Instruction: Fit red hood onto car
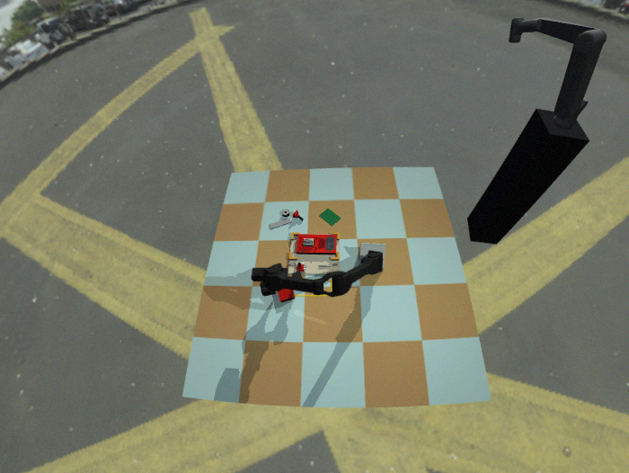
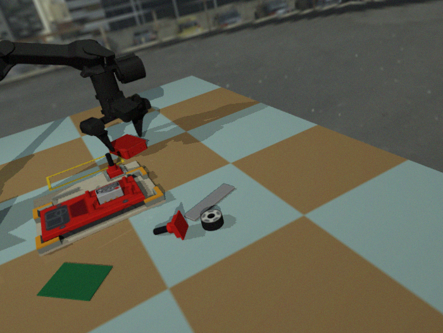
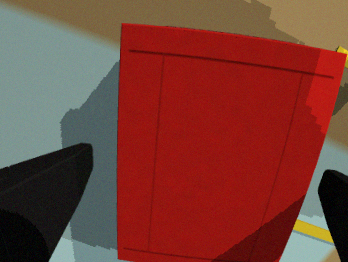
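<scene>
Now: gripper tip right at the red hood. Also, from my gripper tip: black stem: 4 cm ahead, 43 cm to the right; then grey strip: 12 cm ahead, 38 cm to the right, 2 cm below; then grey engine block: 6 cm behind, 26 cm to the right, 1 cm above.
</scene>
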